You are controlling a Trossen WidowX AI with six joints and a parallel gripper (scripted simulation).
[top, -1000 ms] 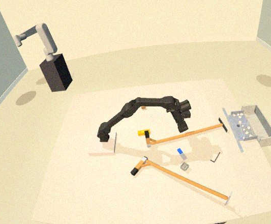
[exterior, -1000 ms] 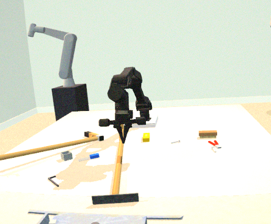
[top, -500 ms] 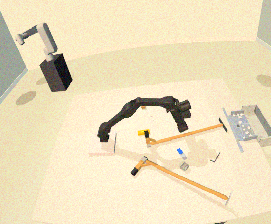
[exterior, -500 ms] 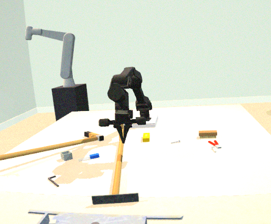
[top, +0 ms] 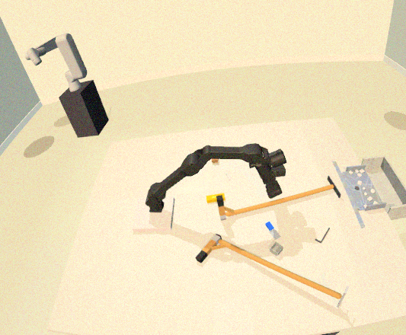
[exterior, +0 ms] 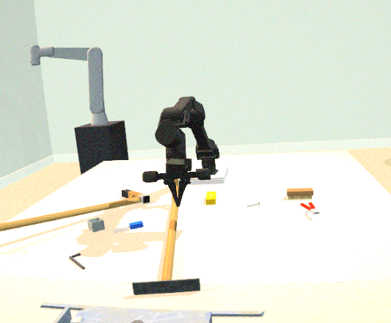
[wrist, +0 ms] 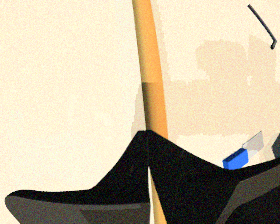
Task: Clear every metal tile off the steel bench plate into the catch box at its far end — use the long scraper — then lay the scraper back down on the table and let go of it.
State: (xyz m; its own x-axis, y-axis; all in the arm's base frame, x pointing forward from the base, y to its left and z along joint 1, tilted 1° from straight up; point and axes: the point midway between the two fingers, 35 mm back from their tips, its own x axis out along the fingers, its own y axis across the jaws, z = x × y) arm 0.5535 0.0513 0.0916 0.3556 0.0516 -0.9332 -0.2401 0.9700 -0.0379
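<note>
Now: gripper tip 3 cm short of the long scraper, 2 cm above it and 1 cm to the left of it. The rest, counted from my gripper tip: yellow block 29 cm behind, 6 cm below, 3 cm to the left; then blue marker 17 cm to the right, 7 cm below, 2 cm behind; then small grey box 27 cm to the right, 7 cm below.
</note>
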